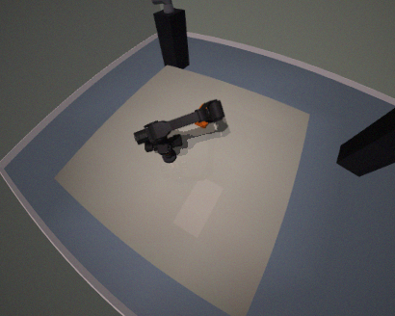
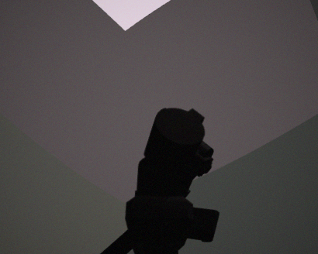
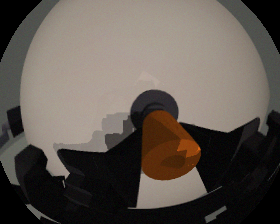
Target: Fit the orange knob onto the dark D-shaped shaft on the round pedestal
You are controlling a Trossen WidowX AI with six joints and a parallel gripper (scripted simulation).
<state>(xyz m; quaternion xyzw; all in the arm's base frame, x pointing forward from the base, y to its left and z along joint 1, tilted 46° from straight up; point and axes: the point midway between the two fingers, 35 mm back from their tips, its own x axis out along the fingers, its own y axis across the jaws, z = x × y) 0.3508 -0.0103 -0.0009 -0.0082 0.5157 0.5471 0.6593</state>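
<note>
Now: the orange knob 2 cm above my gripper tip. Also, from my gripper tip: dark round part (4 cm below).
</note>
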